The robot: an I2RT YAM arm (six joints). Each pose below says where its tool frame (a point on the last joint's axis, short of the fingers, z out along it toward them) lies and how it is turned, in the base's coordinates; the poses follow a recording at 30 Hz.
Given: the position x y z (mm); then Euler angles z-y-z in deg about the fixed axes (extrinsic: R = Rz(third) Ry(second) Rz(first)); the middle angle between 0 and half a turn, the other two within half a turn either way.
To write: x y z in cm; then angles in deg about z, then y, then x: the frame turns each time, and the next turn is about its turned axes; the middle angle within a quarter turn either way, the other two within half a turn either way. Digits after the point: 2 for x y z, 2 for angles.
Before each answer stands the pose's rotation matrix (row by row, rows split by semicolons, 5 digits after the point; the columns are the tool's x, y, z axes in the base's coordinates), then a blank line. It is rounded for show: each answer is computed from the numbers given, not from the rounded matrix.
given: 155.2 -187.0 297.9 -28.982 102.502 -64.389
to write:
-0.51878 0.74349 0.42201; -0.03868 0.47271 -0.88037; -0.85403 -0.47305 -0.21647

15.52 -18.70 29.79 -175.74 58.65 -114.59
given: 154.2 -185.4 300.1 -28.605 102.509 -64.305
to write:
-0.51387 0.74616 0.42329; -0.03623 0.47410 -0.87972; -0.85710 -0.46740 -0.21659

15.42 -18.54 30.01 -175.97 58.99 -114.86
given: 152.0 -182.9 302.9 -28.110 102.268 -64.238
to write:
-0.50579 0.75086 0.42471; -0.03599 0.47353 -0.88004; -0.86190 -0.46041 -0.21248

15.20 -18.29 30.29 -175.93 59.53 -114.77
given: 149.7 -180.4 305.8 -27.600 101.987 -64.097
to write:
-0.49716 0.75514 0.42732; -0.03683 0.47369 -0.87992; -0.86688 -0.45319 -0.20769

14.97 -18.04 30.58 -175.76 60.10 -114.62
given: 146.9 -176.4 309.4 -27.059 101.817 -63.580
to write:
-0.48854 0.75608 0.43552; -0.03909 0.47967 -0.87658; -0.87167 -0.44527 -0.20479

14.69 -17.64 30.94 -175.43 60.65 -114.70
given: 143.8 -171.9 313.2 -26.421 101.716 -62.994
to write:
-0.47902 0.75687 0.44462; -0.04003 0.48716 -0.87240; -0.87689 -0.43569 -0.20306

14.38 -17.19 31.32 -175.22 61.27 -114.99
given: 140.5 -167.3 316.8 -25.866 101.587 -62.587
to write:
-0.47049 0.75843 0.45102; -0.04042 0.49206 -0.86962; -0.88148 -0.42738 -0.20086

14.05 -16.73 31.68 -175.09 61.82 -115.17
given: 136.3 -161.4 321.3 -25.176 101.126 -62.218
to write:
-0.45776 0.76242 0.45735; -0.04378 0.49446 -0.86810; -0.88800 -0.41740 -0.19297

13.63 -16.14 32.13 -174.54 62.62 -114.81
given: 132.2 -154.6 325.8 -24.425 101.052 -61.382
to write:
-0.44659 0.76130 0.47008; -0.04483 0.50569 -0.86155; -0.89362 -0.40583 -0.19170

13.22 -15.46 32.58 -174.27 63.33 -115.28
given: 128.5 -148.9 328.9 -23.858 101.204 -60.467
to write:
-0.43951 0.75699 0.48353; -0.04476 0.51918 -0.85349; -0.89712 -0.39676 -0.19430

12.85 -14.89 32.89 -174.18 63.78 -116.09
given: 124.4 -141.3 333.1 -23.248 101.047 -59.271
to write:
-0.42925 0.75115 0.50151; -0.05035 0.53450 -0.84367; -0.90178 -0.38740 -0.19161

12.44 -14.13 33.31 -173.31 64.39 -116.32
